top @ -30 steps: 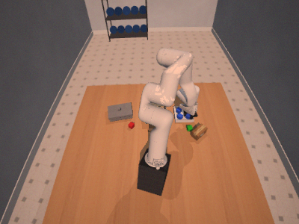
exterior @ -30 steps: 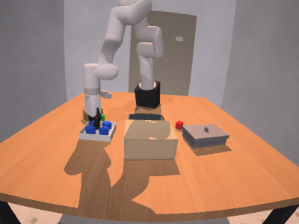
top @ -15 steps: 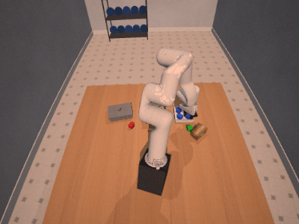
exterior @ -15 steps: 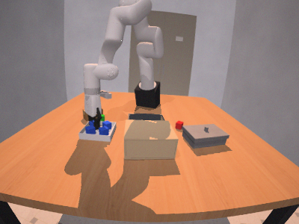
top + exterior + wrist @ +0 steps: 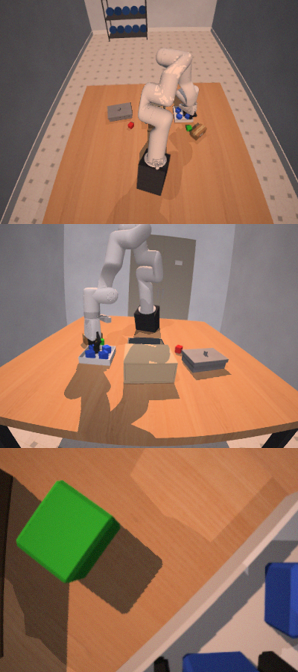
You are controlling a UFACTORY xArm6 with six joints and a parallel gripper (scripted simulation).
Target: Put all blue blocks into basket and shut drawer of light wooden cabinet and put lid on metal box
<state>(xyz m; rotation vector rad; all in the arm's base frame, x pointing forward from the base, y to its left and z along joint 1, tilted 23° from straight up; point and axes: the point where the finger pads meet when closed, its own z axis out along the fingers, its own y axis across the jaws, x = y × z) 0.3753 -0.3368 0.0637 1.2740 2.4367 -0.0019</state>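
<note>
Now: hand 4 cm short of the white basket, 2 cm to the right of it and 2 cm above it. The rest, counted from my hand: green block (10 cm behind, 3 cm to the left, 1 cm below); then small brown box (16 cm behind, 3 cm to the right); then drawer (7 cm ahead, 25 cm to the left, 1 cm above).
</note>
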